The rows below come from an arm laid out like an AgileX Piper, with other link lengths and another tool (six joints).
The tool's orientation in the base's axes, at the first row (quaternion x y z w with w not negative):
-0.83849, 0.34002, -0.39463, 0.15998
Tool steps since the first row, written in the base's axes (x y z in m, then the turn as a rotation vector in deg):
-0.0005, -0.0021, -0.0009, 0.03, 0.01, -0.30
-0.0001, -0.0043, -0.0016, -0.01, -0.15, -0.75
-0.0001, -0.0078, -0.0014, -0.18, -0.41, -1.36
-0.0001, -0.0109, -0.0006, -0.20, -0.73, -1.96
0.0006, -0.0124, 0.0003, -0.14, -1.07, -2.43
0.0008, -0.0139, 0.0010, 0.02, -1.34, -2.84
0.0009, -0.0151, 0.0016, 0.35, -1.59, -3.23
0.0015, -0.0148, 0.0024, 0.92, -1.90, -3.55
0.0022, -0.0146, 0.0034, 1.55, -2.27, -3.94
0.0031, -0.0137, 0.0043, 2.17, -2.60, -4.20
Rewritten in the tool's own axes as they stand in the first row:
0.0007, 0.0022, 0.0002, -0.16, 0.14, 0.21
0.0021, 0.0040, 0.0009, -0.31, 0.51, 0.47
0.0046, 0.0064, 0.0008, -0.55, 1.10, 0.73
0.0072, 0.0082, 0.0003, -0.67, 1.66, 1.10
0.0091, 0.0085, 0.0003, -0.66, 2.13, 1.44
0.0106, 0.0091, 0.0000, -0.63, 2.48, 1.83
0.0118, 0.0096, -0.0003, -0.52, 2.72, 2.33
0.0123, 0.0087, -0.0004, -0.22, 2.86, 2.97
0.0131, 0.0077, -0.0005, 0.11, 3.06, 3.71
0.0133, 0.0061, -0.0004, 0.48, 3.16, 4.35

